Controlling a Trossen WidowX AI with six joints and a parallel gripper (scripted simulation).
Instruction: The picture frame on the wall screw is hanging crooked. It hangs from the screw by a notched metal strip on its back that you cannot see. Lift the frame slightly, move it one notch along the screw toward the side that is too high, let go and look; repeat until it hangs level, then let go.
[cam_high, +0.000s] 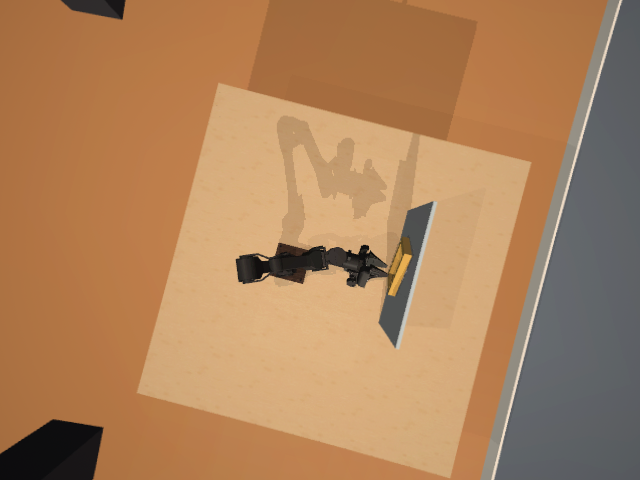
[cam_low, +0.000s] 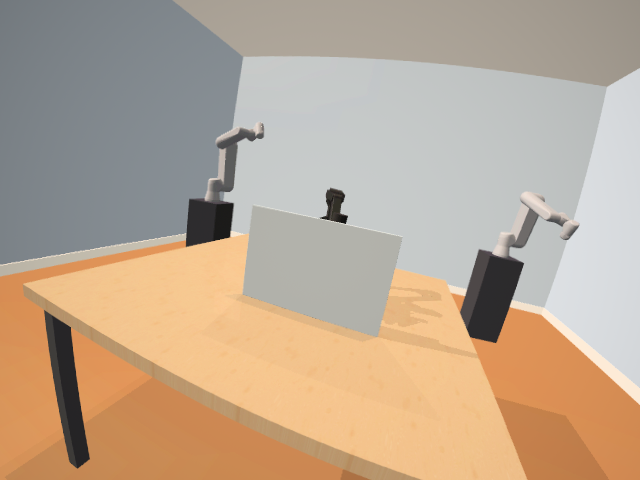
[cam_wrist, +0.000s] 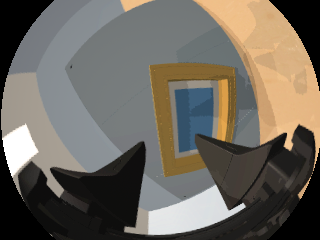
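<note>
Now: the picture frame 50 mm ahead of my gripper tip, 40 mm below it and 20 mm to the left of it. The rest, counted from my gripper tip: grey wall panel: 60 mm ahead, 50 mm below, 10 mm to the left.
</note>
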